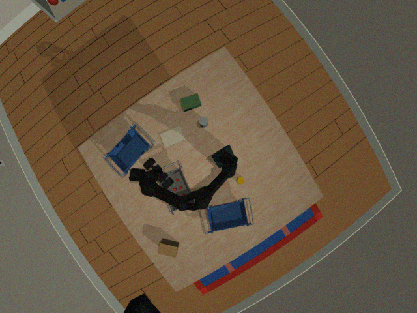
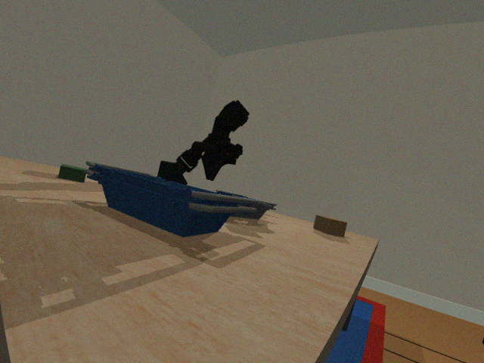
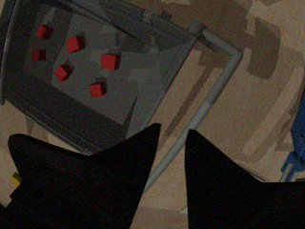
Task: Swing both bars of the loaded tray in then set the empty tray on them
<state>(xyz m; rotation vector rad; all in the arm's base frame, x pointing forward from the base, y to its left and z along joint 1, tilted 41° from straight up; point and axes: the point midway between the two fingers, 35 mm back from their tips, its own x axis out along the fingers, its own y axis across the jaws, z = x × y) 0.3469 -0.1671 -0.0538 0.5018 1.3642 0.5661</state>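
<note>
Right now the blue tray is 47 cm to the left of my gripper tip, 13 cm behind it and 6 cm below it. The rest, counted from my gripper tip: grey cylinder 38 cm behind, 10 cm to the right, 7 cm below; then green block 40 cm behind, 26 cm to the right, 8 cm below; then pale sheet 17 cm behind, 15 cm to the right, 10 cm below.
</note>
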